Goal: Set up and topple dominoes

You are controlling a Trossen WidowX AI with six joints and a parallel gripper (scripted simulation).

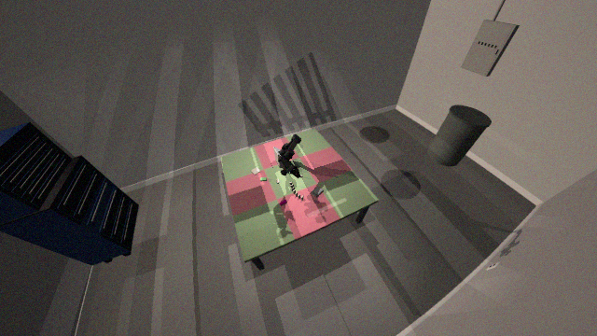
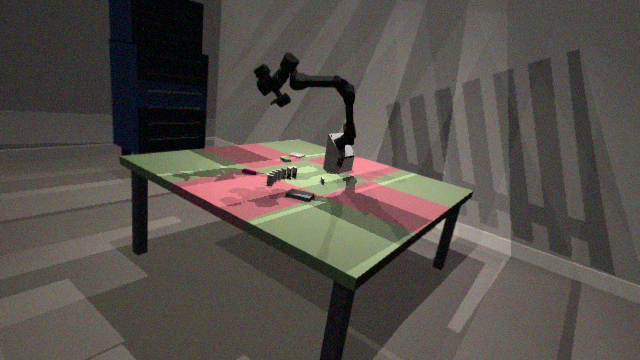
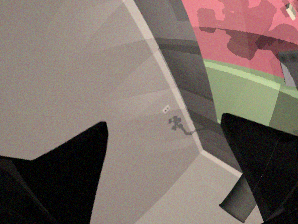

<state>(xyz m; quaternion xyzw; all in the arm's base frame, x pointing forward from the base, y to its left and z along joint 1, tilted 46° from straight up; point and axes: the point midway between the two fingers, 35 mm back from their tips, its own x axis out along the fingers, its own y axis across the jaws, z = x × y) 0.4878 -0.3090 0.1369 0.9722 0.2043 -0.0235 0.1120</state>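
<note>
My gripper tip is 470 mm past the green piece, 170 mm to the left of it and 380 mm above it. From my gripper tip the other things lie so: flat grey slab 30 mm behind, 210 mm to the left, 380 mm below; then pale flat piece 620 mm behind, 190 mm to the right, 380 mm below; then magenta block 100 mm behind, 130 mm to the right, 380 mm below.
</note>
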